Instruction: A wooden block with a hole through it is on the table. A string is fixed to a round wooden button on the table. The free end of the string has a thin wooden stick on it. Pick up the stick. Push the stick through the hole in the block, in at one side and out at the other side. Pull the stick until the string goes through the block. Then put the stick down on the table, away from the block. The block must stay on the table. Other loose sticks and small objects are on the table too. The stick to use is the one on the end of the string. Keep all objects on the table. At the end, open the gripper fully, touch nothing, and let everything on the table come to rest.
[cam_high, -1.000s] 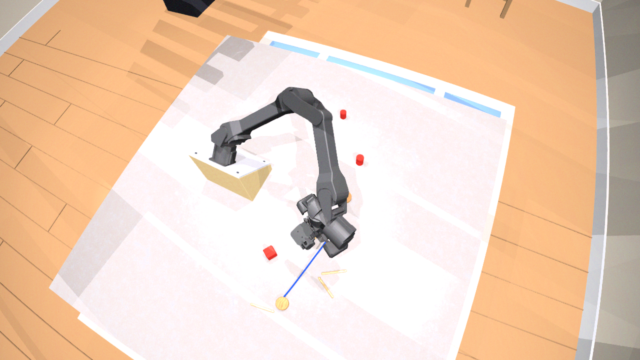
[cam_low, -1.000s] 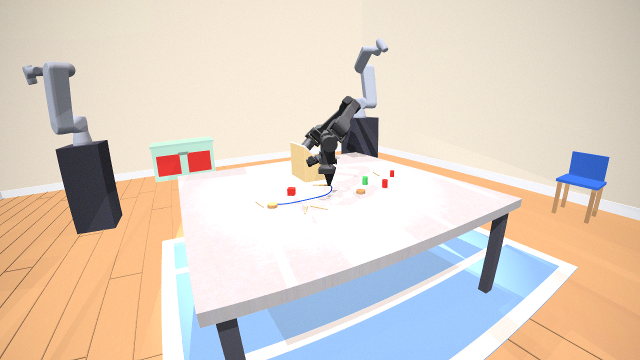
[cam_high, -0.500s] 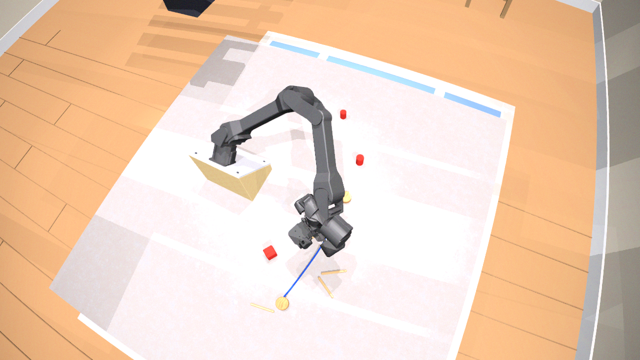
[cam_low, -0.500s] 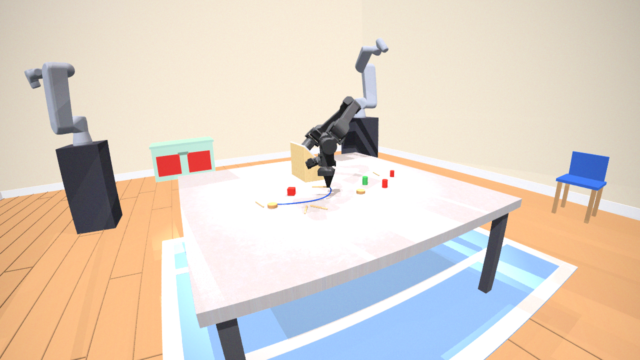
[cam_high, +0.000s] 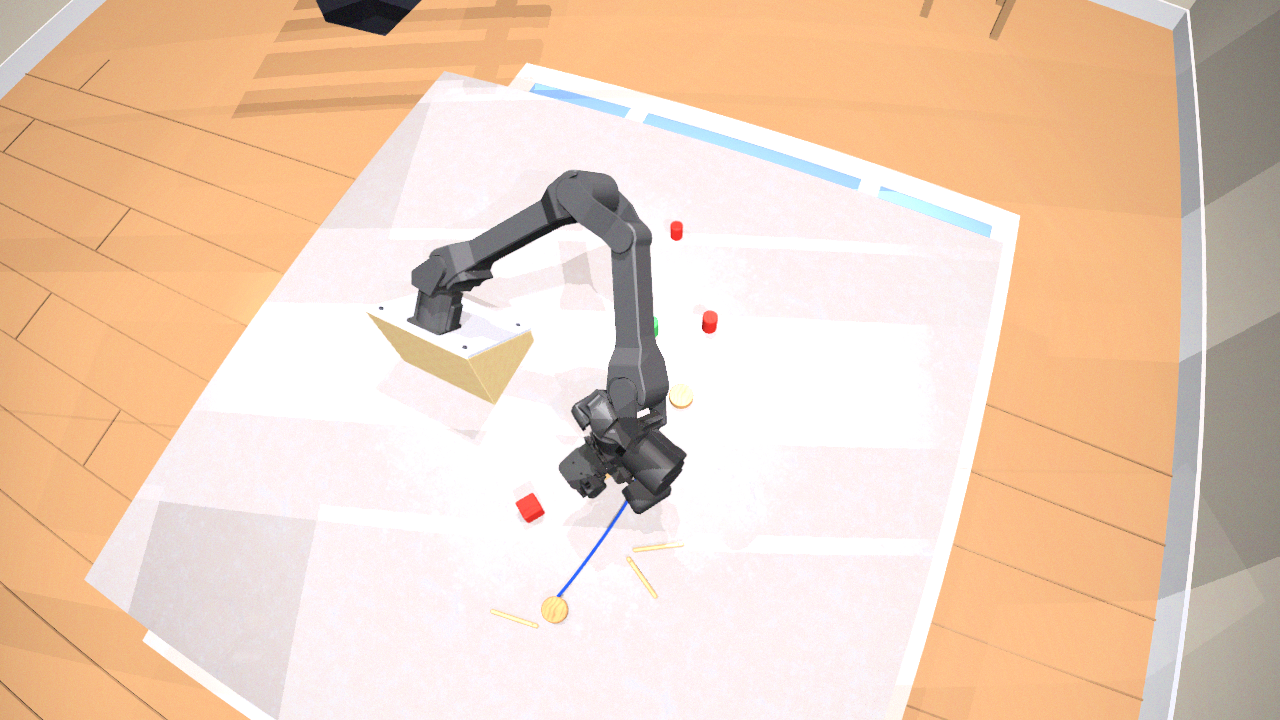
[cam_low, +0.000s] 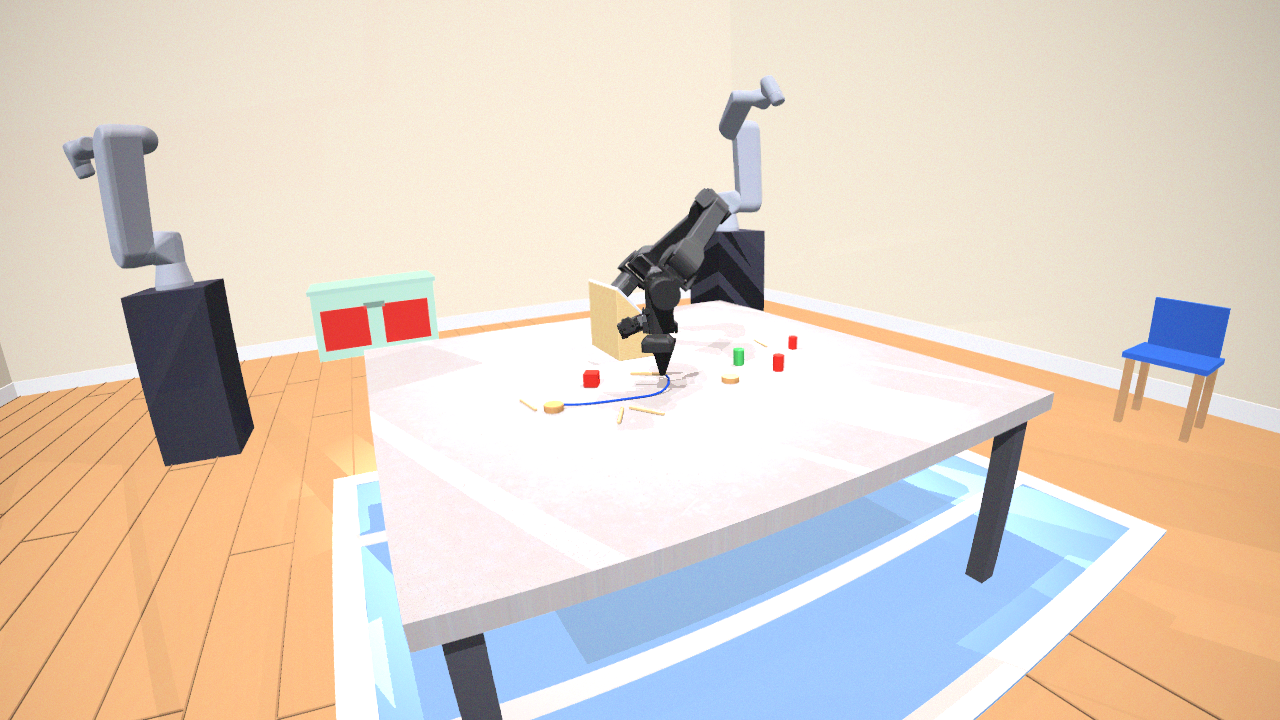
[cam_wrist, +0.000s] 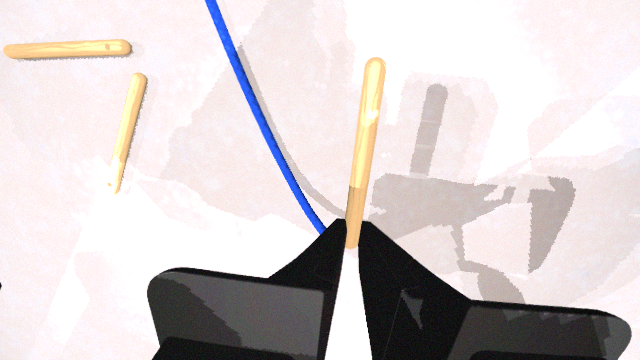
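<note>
Now: the red cube 11 cm behind my gripper tip, 12 cm to the right of it and 2 cm below it. From my gripper tip the other things lie so: green cylinder (7 cm behind, 24 cm to the left, 1 cm below); then round wooden button (24 cm to the right, 3 cm below); then thin wooden stick (1 cm behind, 1 cm to the right).
</note>
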